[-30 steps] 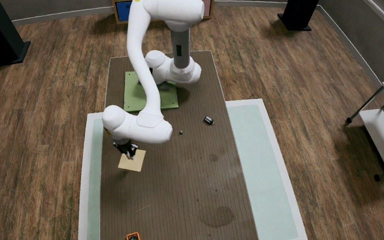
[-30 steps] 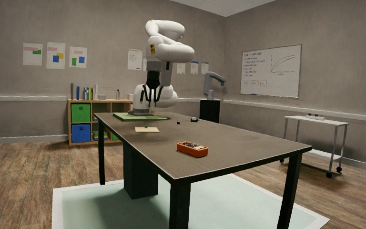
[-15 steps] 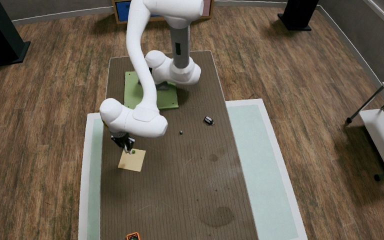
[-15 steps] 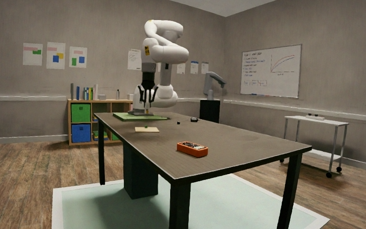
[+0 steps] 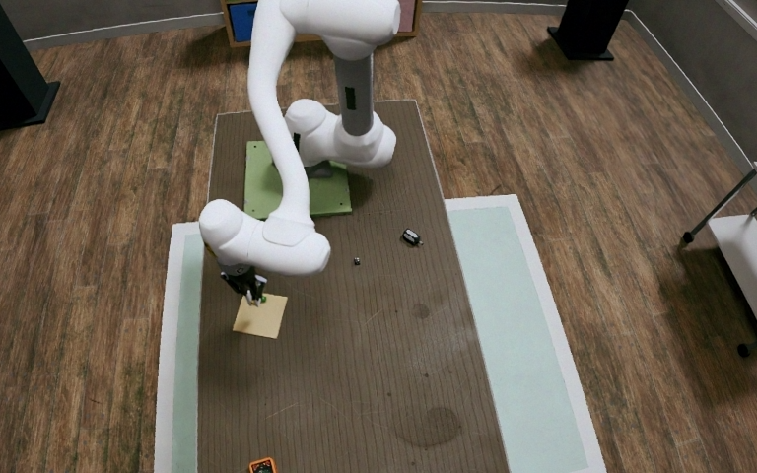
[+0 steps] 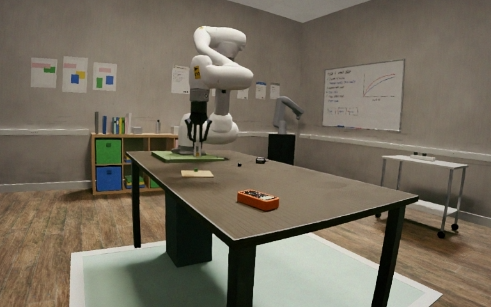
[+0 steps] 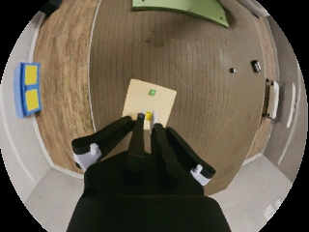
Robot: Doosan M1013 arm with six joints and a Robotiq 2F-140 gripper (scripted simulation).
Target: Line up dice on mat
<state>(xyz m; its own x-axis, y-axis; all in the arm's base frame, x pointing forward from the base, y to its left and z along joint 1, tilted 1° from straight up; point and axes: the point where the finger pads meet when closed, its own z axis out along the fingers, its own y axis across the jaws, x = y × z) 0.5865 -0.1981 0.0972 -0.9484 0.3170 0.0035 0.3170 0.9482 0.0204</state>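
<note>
Now: the mat 120 mm below my hand. The rest, counted from my hand: small dark die 140 mm behind, 320 mm to the left, 110 mm below; yellow die 20 mm below; green die 50 mm behind, 20 mm to the left, 110 mm below.
</note>
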